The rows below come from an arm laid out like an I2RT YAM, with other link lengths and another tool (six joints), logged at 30 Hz.
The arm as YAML. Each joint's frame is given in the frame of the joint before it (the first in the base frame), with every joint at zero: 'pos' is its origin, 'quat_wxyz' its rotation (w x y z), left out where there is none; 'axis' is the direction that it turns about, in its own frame. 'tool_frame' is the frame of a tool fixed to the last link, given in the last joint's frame.
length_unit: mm
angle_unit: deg
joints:
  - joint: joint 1
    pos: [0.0, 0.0, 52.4]
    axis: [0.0, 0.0, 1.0]
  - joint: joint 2
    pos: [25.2, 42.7, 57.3]
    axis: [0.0, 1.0, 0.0]
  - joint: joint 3
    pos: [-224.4, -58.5, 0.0]
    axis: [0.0, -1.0, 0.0]
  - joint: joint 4
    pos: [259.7, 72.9, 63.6]
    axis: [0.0, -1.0, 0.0]
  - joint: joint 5
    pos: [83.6, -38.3, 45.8]
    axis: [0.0, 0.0, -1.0]
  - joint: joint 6
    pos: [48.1, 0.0, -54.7]
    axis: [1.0, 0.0, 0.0]
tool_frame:
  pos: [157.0, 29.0, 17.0]
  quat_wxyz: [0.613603, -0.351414, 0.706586, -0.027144]
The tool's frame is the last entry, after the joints.
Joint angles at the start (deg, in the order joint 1, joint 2, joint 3, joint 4, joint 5, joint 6):
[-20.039 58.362 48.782 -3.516 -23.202 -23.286]
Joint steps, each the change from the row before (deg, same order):
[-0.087 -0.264 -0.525 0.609 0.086 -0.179]
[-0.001 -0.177 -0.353 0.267 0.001 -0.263]
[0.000 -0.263 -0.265 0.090 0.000 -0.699]
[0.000 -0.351 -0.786 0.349 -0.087 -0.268]
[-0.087 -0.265 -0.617 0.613 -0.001 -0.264]
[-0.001 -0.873 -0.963 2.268 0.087 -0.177]
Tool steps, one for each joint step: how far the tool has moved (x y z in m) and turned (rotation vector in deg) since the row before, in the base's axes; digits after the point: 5 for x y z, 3 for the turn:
[-0.00038 -0.00081 -0.00037 -0.312 -0.331 -0.134]
[-0.00044 0.00017 -0.00094 -0.289 -0.101 0.051]
[-0.00081 0.00034 -0.00057 -0.714 -0.124 0.140]
[-0.00115 0.00072 -0.00326 -0.215 0.058 0.139]
[-0.00054 -0.00047 -0.00121 -0.348 -0.261 -0.033]
[-0.00060 -0.00006 0.00718 -0.942 -2.048 -0.054]

